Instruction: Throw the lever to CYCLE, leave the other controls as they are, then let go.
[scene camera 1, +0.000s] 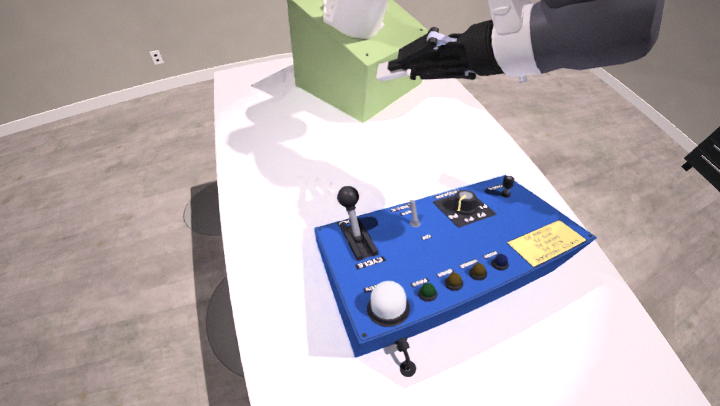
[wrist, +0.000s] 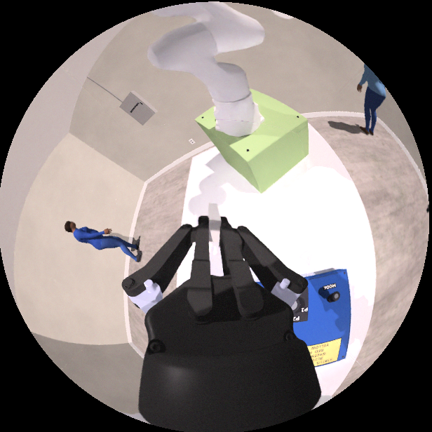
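The lever (scene camera 1: 353, 221) has a black ball knob on a grey shaft and rises from a slotted black base at the left of the blue control panel (scene camera 1: 403, 262) (wrist: 327, 320). The CYCLE label (scene camera 1: 370, 262) lies at the slot's near end; the shaft leans away from it, toward the far end. My gripper (scene camera 1: 392, 71) (wrist: 211, 211) is shut and empty. It hangs in the air well behind and above the panel, near the green block, apart from the lever. The lever does not show in the wrist view, where my gripper's body covers part of the panel.
The panel also bears a toggle switch (scene camera 1: 414, 214), a rotary knob (scene camera 1: 464, 200), a small MODE switch (scene camera 1: 507, 185) (wrist: 333, 296), a white dome (scene camera 1: 388, 301) and several small lamps. The green block (scene camera 1: 332, 75) (wrist: 280, 155) under the arm's base stands at the back of the white table (scene camera 1: 262, 322).
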